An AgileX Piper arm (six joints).
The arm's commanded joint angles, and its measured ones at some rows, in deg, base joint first. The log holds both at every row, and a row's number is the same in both.
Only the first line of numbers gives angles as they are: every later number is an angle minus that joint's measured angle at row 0.
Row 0, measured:
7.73, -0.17, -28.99, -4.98, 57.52, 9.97
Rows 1 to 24, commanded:
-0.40, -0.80, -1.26, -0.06, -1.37, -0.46
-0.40, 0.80, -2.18, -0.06, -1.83, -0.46
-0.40, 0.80, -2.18, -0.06, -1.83, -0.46
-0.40, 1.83, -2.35, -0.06, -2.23, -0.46
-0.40, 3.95, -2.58, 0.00, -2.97, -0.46
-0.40, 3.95, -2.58, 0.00, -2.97, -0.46
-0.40, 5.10, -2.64, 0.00, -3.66, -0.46
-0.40, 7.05, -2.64, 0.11, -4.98, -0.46
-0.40, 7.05, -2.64, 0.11, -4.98, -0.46
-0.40, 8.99, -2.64, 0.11, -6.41, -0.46
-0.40, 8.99, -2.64, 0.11, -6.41, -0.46
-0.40, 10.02, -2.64, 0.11, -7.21, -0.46
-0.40, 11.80, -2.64, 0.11, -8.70, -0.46
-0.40, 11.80, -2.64, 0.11, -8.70, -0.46
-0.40, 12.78, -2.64, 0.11, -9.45, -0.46
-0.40, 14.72, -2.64, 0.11, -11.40, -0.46
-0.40, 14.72, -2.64, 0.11, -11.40, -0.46
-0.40, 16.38, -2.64, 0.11, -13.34, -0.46
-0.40, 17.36, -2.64, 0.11, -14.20, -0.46
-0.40, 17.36, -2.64, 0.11, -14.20, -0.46
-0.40, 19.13, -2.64, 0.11, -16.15, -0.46
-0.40, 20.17, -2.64, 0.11, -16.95, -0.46
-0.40, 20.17, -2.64, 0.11, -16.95, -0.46
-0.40, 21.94, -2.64, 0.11, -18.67, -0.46
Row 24, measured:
0.00, 19.99, -2.12, 0.00, -15.69, 0.00
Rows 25 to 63, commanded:
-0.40, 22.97, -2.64, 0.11, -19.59, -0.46
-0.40, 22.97, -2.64, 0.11, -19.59, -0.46
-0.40, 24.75, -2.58, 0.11, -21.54, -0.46
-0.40, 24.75, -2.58, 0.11, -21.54, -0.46
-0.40, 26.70, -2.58, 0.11, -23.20, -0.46
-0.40, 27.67, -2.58, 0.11, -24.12, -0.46
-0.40, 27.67, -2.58, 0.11, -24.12, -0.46
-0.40, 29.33, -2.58, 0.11, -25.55, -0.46
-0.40, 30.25, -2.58, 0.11, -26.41, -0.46
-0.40, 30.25, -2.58, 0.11, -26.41, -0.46
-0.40, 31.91, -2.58, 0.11, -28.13, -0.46
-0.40, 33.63, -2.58, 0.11, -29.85, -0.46
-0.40, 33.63, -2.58, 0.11, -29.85, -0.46
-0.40, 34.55, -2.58, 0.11, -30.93, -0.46
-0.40, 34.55, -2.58, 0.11, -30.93, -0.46
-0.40, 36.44, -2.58, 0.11, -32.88, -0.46
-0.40, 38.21, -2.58, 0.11, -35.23, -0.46
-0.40, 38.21, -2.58, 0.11, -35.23, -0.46
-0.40, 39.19, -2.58, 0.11, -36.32, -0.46
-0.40, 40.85, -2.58, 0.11, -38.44, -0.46
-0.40, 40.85, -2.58, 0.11, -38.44, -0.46
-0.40, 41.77, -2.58, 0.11, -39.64, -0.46
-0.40, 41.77, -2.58, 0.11, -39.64, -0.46
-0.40, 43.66, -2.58, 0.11, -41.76, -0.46
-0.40, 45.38, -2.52, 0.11, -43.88, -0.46
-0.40, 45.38, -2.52, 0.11, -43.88, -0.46
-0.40, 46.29, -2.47, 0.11, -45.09, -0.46
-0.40, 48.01, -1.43, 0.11, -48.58, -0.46
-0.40, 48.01, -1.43, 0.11, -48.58, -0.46
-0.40, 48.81, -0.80, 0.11, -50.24, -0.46
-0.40, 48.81, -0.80, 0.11, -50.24, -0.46
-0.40, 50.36, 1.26, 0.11, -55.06, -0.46
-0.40, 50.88, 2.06, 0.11, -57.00, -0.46
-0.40, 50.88, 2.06, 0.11, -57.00, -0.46
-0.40, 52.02, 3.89, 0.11, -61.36, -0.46
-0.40, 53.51, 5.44, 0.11, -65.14, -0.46
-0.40, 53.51, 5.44, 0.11, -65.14, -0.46
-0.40, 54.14, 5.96, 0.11, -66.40, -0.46
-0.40, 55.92, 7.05, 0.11, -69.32, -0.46
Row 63, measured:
0.00, 54.31, 5.67, 0.05, -64.51, 0.00
